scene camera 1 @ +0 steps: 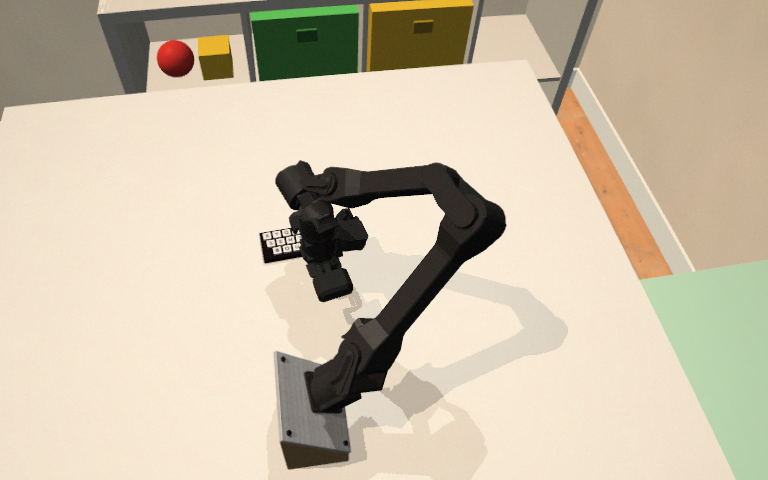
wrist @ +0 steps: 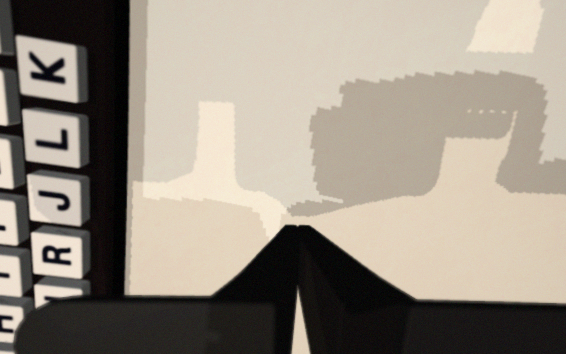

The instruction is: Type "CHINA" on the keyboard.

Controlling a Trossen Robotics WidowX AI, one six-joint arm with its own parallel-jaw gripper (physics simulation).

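Pixels of known places: gripper, fingertip midpoint: [scene camera 1: 322, 277] [wrist: 296, 237]; arm's base at its link origin: [scene camera 1: 322, 392].
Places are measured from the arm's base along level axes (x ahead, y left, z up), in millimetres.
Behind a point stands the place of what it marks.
A black keyboard [scene camera 1: 264, 254] @(x 328, y 49, z -68 mm) [wrist: 107, 150] @(x 315, y -70, z -68 mm) with white letter keys lies on the table, partly hidden behind the arm in the scene view. In the wrist view its edge column shows the keys K [wrist: 48, 68] @(x 327, y -92, z -63 mm), L [wrist: 52, 138] @(x 328, y -73, z -63 mm), J [wrist: 55, 199] @(x 328, y -54, z -63 mm) and R [wrist: 57, 254] @(x 328, y -35, z -63 mm) along the left side, with their letters turned sideways. Keys further left are cut off by the frame. My gripper [wrist: 296, 237] @(x 252, y -49, z -68 mm) is shut and empty. Its fingertips are over the table beside the keyboard, to the right of the keys in the wrist view. The fingertips are hidden in the scene view.
The arm's metal base plate [scene camera 1: 291, 404] @(x -26, y 50, z 48 mm) stands at the front of the table [scene camera 1: 141, 339] @(x 203, y 289, z -81 mm). Behind the table is a shelf unit [scene camera 1: 117, 56] with a red ball [scene camera 1: 175, 58], a yellow block [scene camera 1: 215, 57], a green drawer [scene camera 1: 307, 48] and a yellow drawer [scene camera 1: 420, 45]. Arm shadows fall on the table.
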